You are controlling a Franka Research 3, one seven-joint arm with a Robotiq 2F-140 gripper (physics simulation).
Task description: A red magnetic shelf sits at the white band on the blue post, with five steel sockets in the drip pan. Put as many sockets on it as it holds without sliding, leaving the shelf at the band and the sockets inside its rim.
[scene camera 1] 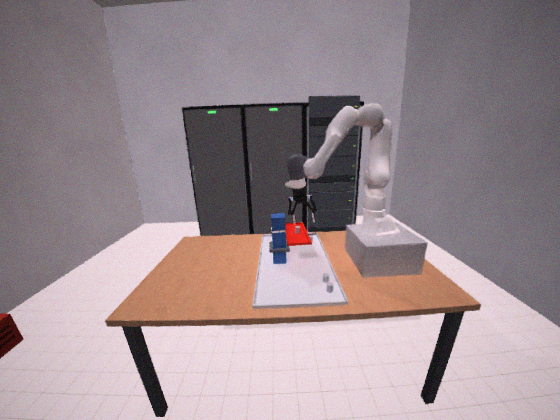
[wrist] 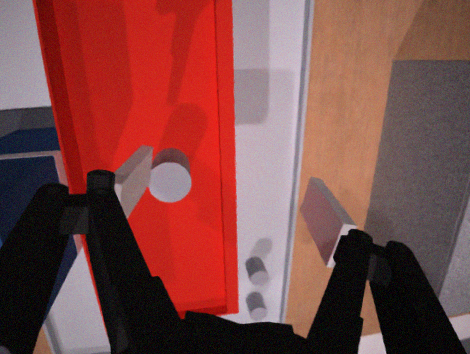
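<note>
The red shelf (scene camera 1: 301, 239) (wrist: 228, 150) juts from the right side of the blue post (scene camera 1: 278, 220) (wrist: 25, 195), about level with its white band (scene camera 1: 278, 231). One steel socket (scene camera 1: 297, 230) (wrist: 170, 182) stands upright on the shelf, inside its rim. My gripper (scene camera 1: 304, 219) (wrist: 230, 180) is open and empty above the shelf. In the wrist view the socket appears close beside the left finger, and the right finger appears beyond the shelf's right rim. Two sockets (scene camera 1: 325, 277) (scene camera 1: 329, 288) (wrist: 257, 272) (wrist: 256, 306) stand in the drip pan (scene camera 1: 285, 292) (wrist: 270, 155). The other two do not show.
A dark grey ledge (scene camera 1: 286, 248) surrounds the post below the shelf. The pan's low rim borders the wooden table (scene camera 1: 210, 275) (wrist: 340, 100). The grey robot base (scene camera 1: 390, 255) (wrist: 420, 150) stands at the table's right side. Dark cabinets (scene camera 1: 217, 165) stand behind the table.
</note>
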